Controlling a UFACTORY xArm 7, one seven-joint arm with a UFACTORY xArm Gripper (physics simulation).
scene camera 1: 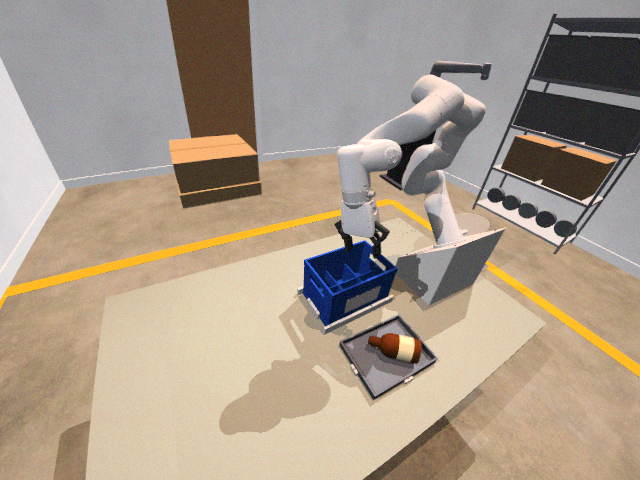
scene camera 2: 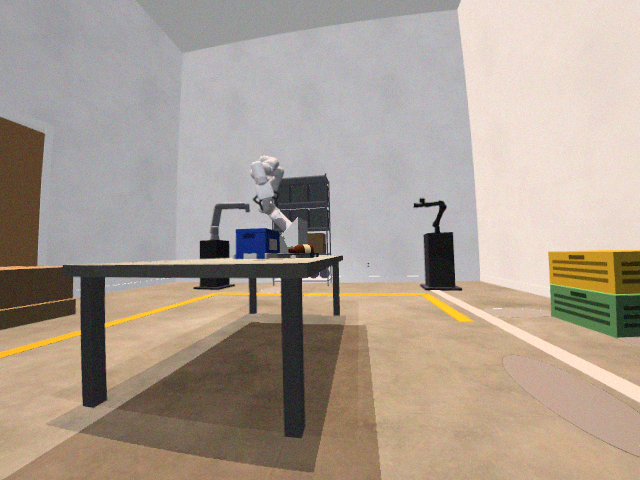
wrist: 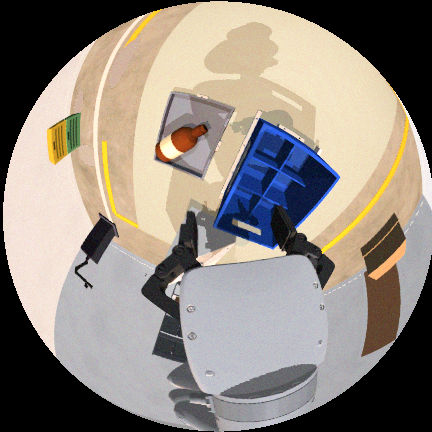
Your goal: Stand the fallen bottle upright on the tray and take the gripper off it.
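Pixels of known places: gripper, between the fingertips: (scene camera 1: 362,253) (scene camera 2: 270,208) (wrist: 235,217); arm's base, origin of its link: (scene camera 1: 449,243) (scene camera 2: 291,230).
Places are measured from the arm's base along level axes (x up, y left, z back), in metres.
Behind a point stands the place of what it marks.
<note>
A brown bottle (scene camera 1: 394,347) @(x -0.136, y 0.219, z -0.402 m) (scene camera 2: 301,249) @(x -0.157, y 0.221, z -0.419 m) (wrist: 181,142) @(x -0.128, y 0.187, z -0.393 m) with a cream label lies on its side on the grey tray (scene camera 1: 373,377) @(x -0.200, y 0.250, z -0.484 m) (wrist: 204,107) @(x -0.200, y 0.188, z -0.495 m). In scene camera 1 its neck points left; in the wrist view its neck points to the upper right. My gripper (scene camera 1: 362,249) @(x 0.101, y 0.031, z -0.447 m) (wrist: 235,217) @(x 0.101, y 0.031, z -0.447 m) is open, with nothing between its fingers. It points down above the back part of the blue crate, well away from the bottle. In scene camera 2 the gripper is small and high above the table.
A blue crate (scene camera 1: 331,305) @(x -0.080, y 0.042, z -0.534 m) (scene camera 2: 250,242) @(x -0.111, y -0.049, z -0.547 m) (wrist: 332,186) @(x -0.030, y -0.142, z -0.528 m) with compartments stands beside the tray, with pale rails around its base. The grey angled block (scene camera 1: 450,270) @(x -0.029, y 0.097, z -0.087 m) at the arm's base stands behind the tray. Shelves (scene camera 1: 523,91) and cardboard boxes (scene camera 1: 217,170) stand farther off.
</note>
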